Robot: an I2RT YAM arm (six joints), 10 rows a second.
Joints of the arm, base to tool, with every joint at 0 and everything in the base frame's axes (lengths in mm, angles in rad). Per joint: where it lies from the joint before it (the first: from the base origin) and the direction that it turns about. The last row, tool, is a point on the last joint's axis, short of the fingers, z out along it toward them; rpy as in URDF.
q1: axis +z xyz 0 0 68
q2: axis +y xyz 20 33.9 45.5
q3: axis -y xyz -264 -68.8 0
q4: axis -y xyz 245 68.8 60
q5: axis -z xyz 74 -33.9 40.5
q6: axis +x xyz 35.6 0 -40.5
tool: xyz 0 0 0 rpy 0 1.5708 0
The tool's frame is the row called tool.
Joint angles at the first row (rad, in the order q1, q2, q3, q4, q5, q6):
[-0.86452, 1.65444, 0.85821, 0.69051, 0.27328, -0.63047]
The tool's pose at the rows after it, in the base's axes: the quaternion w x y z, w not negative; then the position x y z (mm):
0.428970 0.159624 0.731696 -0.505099 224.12 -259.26 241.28
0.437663 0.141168 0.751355 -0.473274 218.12 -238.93 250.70
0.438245 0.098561 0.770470 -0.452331 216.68 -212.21 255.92
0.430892 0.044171 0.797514 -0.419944 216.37 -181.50 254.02
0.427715 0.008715 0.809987 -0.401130 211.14 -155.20 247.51
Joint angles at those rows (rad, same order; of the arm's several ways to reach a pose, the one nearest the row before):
[-0.83256, 1.54980, 0.80234, 0.62160, 0.24706, -0.62100]
[-0.80925, 1.44654, 0.77266, 0.50073, 0.19801, -0.60436]
[-0.75518, 1.34844, 0.73404, 0.40315, 0.16949, -0.63782]
[-0.68015, 1.25600, 0.69287, 0.28063, 0.14194, -0.67616]
[-0.61465, 1.17179, 0.63059, 0.22023, 0.14191, -0.69559]

